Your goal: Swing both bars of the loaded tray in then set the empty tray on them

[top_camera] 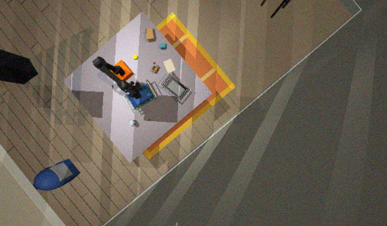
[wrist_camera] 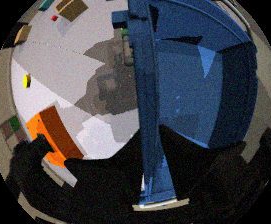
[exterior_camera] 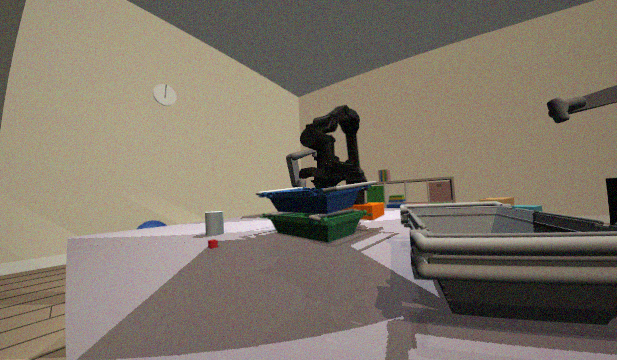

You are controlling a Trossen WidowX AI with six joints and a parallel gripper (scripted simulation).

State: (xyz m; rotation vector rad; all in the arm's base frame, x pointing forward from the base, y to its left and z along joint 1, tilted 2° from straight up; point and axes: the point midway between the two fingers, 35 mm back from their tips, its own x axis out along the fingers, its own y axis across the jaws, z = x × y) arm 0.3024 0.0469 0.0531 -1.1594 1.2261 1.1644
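Now: gripper tip 70 mm short of the blue tray and 30 mm below it. Also, from my gripper tip: cardboard box (500 mm behind, 460 mm to the left, 60 mm below); teal block (310 mm behind, 510 mm to the left, 60 mm below).
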